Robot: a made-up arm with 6 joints.
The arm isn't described. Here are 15 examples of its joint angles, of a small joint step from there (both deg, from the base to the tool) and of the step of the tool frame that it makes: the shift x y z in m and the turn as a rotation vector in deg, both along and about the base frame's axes.
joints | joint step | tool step
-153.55 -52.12 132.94 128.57 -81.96 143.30 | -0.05 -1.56 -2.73 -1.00 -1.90 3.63 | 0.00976 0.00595 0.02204 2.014 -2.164 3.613
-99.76 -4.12 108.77 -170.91 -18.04 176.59 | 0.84 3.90 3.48 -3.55 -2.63 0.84 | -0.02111 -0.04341 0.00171 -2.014 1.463 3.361
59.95 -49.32 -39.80 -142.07 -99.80 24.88 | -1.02 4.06 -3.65 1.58 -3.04 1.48 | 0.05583 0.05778 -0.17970 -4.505 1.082 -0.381
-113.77 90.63 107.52 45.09 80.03 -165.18 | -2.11 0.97 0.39 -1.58 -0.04 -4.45 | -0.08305 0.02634 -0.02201 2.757 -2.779 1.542
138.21 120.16 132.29 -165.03 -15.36 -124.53 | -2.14 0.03 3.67 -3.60 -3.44 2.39 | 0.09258 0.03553 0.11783 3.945 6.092 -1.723
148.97 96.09 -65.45 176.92 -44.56 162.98 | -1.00 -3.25 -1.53 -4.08 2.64 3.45 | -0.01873 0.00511 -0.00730 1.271 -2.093 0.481
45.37 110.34 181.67 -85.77 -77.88 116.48 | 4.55 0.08 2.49 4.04 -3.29 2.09 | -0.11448 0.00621 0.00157 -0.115 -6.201 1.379
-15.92 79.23 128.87 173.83 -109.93 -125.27 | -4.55 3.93 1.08 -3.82 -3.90 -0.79 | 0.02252 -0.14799 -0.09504 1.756 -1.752 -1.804
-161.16 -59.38 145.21 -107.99 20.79 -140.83 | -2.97 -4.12 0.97 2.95 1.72 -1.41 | -0.02692 -0.10772 -0.17673 -2.131 4.676 -0.621
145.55 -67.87 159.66 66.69 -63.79 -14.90 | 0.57 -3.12 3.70 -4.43 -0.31 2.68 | -0.11043 0.08615 -0.14571 3.742 2.912 -2.434
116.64 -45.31 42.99 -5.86 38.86 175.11 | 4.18 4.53 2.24 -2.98 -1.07 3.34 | -0.02044 0.11518 0.04111 -4.101 -0.043 4.442
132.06 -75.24 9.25 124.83 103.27 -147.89 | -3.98 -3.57 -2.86 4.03 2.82 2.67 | -0.00409 -0.01534 -0.04565 3.467 -2.433 -6.975
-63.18 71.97 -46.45 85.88 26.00 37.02 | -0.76 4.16 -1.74 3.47 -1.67 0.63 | -0.07221 0.13717 0.04261 5.400 1.938 3.566
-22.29 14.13 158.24 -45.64 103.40 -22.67 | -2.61 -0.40 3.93 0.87 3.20 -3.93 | -0.02438 0.07199 -0.11275 -2.481 -9.042 -3.990
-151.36 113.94 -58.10 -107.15 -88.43 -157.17 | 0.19 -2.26 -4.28 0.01 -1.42 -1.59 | -0.00195 0.00214 0.07842 1.319 -2.836 -1.624
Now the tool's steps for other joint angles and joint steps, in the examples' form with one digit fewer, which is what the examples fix.
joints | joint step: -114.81 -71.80 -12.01 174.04 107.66 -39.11 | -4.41 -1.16 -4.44 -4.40 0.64 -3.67
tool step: -0.0471 -0.0521 -0.0621 1.84 -6.09 -3.41
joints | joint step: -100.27 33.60 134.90 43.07 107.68 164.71 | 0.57 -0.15 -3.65 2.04 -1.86 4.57
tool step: -0.0100 -0.0899 0.0380 0.98 -4.74 0.59
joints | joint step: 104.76 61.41 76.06 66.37 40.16 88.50 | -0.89 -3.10 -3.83 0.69 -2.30 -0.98
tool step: 0.0402 0.0084 0.0052 -2.27 -0.03 -2.68
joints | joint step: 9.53 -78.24 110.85 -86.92 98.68 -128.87 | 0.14 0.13 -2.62 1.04 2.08 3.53
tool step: -0.0074 -0.0048 0.0728 -0.89 6.03 2.47
